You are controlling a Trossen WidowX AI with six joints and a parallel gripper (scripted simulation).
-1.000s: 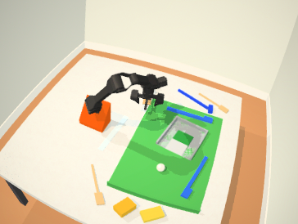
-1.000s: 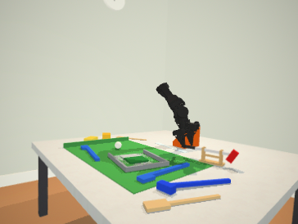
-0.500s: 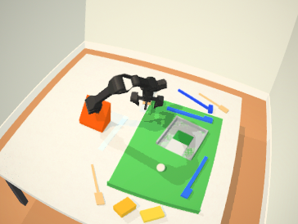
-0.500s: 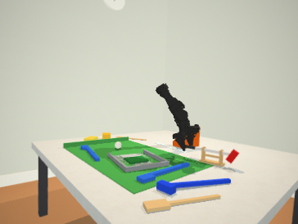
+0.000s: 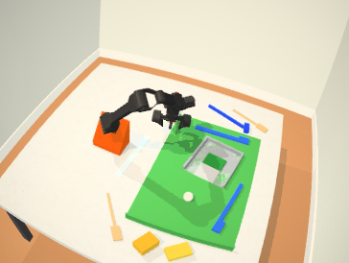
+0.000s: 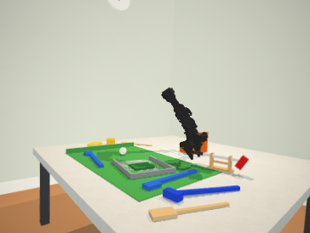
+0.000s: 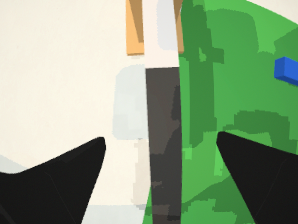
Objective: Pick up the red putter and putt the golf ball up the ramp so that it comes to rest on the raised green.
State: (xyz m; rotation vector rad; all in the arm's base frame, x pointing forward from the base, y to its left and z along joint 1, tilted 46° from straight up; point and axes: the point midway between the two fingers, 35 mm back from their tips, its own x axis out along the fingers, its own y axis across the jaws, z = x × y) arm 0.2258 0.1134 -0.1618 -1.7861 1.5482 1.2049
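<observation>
Now: the red putter 40 mm behind my gripper tip, 110 mm to the left of it and 30 mm above it. Round my gripper tip: wooden rack 40 mm behind, 120 mm to the left; then green mat 260 mm ahead, 190 mm to the right, 30 mm below; then white golf ball 250 mm ahead, 350 mm to the right, 10 mm below.
</observation>
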